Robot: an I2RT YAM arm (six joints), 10 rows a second.
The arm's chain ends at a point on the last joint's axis. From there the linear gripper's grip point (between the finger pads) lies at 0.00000 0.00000 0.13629 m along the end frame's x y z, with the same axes.
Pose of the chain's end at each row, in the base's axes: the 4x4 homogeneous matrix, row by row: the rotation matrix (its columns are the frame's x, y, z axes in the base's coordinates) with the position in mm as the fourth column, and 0 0 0 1 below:
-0.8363 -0.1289 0.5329 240.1; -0.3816 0.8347 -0.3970 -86.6; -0.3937 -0.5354 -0.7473 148.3; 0 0 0 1
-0.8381 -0.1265 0.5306 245.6; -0.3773 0.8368 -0.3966 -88.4; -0.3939 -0.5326 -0.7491 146.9; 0 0 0 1
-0.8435 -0.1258 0.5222 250.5; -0.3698 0.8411 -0.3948 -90.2; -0.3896 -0.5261 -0.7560 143.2; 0 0 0 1
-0.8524 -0.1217 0.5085 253.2; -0.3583 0.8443 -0.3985 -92.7; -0.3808 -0.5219 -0.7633 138.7; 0 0 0 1
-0.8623 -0.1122 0.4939 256.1; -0.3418 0.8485 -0.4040 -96.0; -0.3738 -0.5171 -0.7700 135.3; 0 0 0 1
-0.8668 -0.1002 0.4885 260.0; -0.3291 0.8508 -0.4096 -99.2; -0.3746 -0.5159 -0.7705 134.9; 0 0 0 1
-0.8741 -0.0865 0.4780 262.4; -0.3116 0.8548 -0.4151 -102.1; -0.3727 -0.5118 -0.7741 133.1; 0 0 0 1
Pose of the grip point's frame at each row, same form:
-0.8363 -0.1289 0.5329 312.7; -0.3816 0.8347 -0.3970 -140.7; -0.3937 -0.5354 -0.7473 46.5; 0 0 0 1
-0.8381 -0.1265 0.5306 317.9; -0.3773 0.8368 -0.3966 -142.5; -0.3939 -0.5326 -0.7491 44.8; 0 0 0 1
-0.8435 -0.1258 0.5222 321.7; -0.3698 0.8411 -0.3948 -144.0; -0.3896 -0.5261 -0.7560 40.2; 0 0 0 1
-0.8524 -0.1217 0.5085 322.5; -0.3583 0.8443 -0.3985 -147.0; -0.3808 -0.5219 -0.7633 34.7; 0 0 0 1
-0.8623 -0.1122 0.4939 323.4; -0.3418 0.8485 -0.4040 -151.1; -0.3738 -0.5171 -0.7700 30.4; 0 0 0 1
-0.8668 -0.1002 0.4885 326.6; -0.3291 0.8508 -0.4096 -155.0; -0.3746 -0.5159 -0.7705 29.9; 0 0 0 1
-0.8741 -0.0865 0.4780 327.5; -0.3116 0.8548 -0.4151 -158.7; -0.3727 -0.5118 -0.7741 27.6; 0 0 0 1

